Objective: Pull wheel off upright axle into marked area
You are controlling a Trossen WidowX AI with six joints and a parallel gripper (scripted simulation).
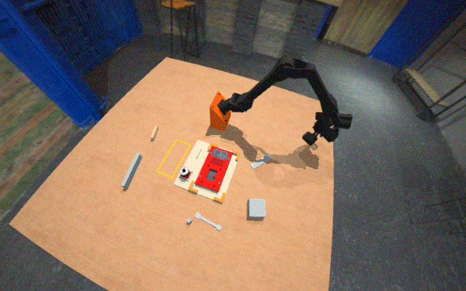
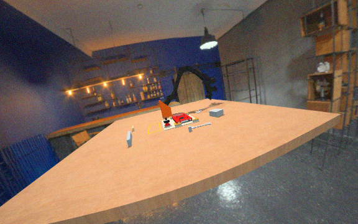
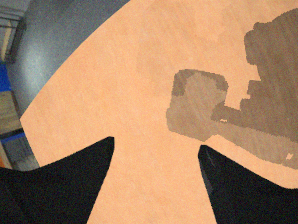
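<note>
Now: gripper tip 53 cm to the left of the wheel, 46 cm short of it and 1 cm above it. Round my gripper tip: grey cube 47 cm ahead, 19 cm to the right, 3 cm below; wooden peg 79 cm to the right, 33 cm ahead, 4 cm below.
</note>
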